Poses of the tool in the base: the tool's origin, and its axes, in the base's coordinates. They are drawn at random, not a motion.
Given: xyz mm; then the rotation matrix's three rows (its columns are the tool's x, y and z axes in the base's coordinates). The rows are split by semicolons.
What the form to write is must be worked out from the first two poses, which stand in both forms.
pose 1, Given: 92 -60 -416; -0.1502 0.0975 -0.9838; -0.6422 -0.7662 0.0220; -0.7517 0.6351 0.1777
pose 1, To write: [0.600 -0.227 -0.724 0.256 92 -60 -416]
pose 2, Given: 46 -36 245; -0.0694 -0.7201 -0.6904; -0.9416 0.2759 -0.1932; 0.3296 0.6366 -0.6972
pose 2, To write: [0.581 -0.715 -0.155 0.357 46 -36 245]
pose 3, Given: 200 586 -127; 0.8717 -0.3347 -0.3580; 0.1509 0.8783 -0.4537; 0.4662 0.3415 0.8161
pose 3, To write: [0.211 -0.218 0.129 0.944 200 586 -127]
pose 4, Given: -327 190 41; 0.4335 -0.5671 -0.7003; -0.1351 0.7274 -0.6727; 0.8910 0.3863 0.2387
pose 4, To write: [0.342 -0.514 0.139 0.775 -327 190 41]
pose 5, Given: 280 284 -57; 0.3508 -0.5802 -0.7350; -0.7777 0.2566 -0.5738; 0.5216 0.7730 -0.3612
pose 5, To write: [0.603 -0.563 -0.088 0.558 280 284 -57]
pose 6, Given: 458 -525 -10; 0.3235 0.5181 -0.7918; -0.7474 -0.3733 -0.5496; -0.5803 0.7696 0.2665
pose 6, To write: [0.598 -0.096 -0.574 0.552 458 -525 -10]
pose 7, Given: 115 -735 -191; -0.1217 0.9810 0.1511; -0.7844 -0.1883 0.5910; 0.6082 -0.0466 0.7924
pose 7, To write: [-0.262 -0.188 -0.725 0.609 115 -735 -191]
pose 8, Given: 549 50 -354; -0.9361 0.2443 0.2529; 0.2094 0.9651 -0.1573; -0.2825 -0.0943 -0.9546
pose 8, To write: [0.116 0.982 -0.064 0.136 549 50 -354]
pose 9, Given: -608 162 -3; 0.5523 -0.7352 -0.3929; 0.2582 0.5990 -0.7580; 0.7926 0.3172 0.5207
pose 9, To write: [0.329 -0.363 0.304 0.817 -608 162 -3]
